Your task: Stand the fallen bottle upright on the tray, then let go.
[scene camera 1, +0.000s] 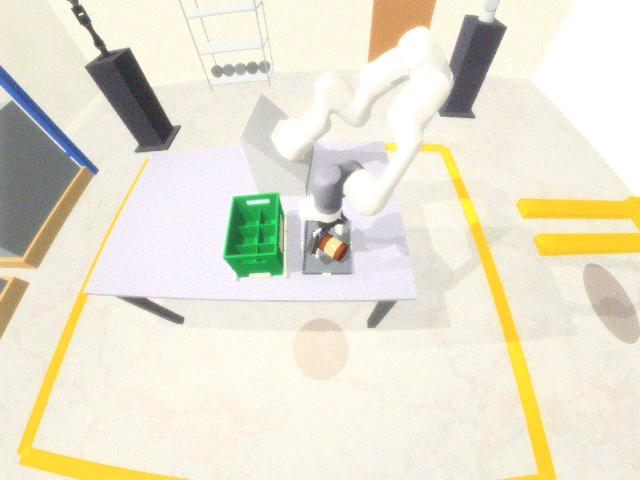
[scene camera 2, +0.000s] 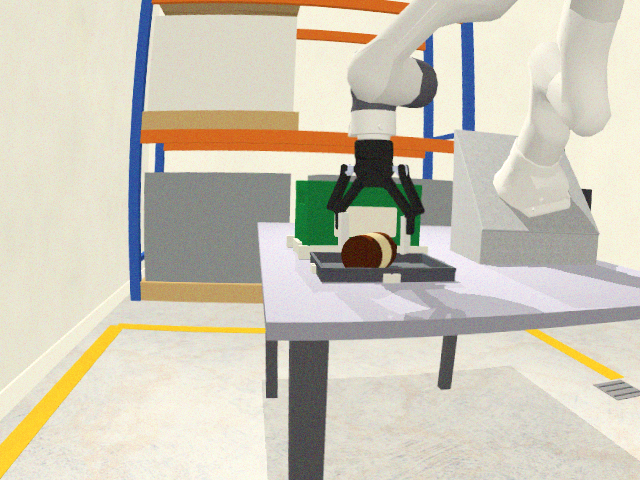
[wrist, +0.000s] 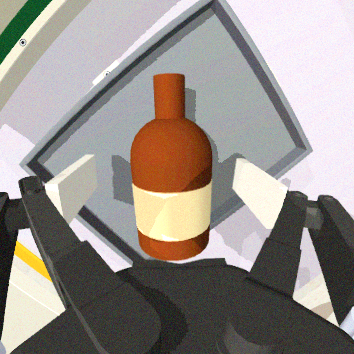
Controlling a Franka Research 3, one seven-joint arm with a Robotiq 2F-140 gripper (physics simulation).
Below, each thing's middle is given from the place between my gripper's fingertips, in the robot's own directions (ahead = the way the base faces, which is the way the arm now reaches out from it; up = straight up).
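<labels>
Here I find my gripper 10 mm to the right of the brown bottle (scene camera 2: 374, 250).
</labels>
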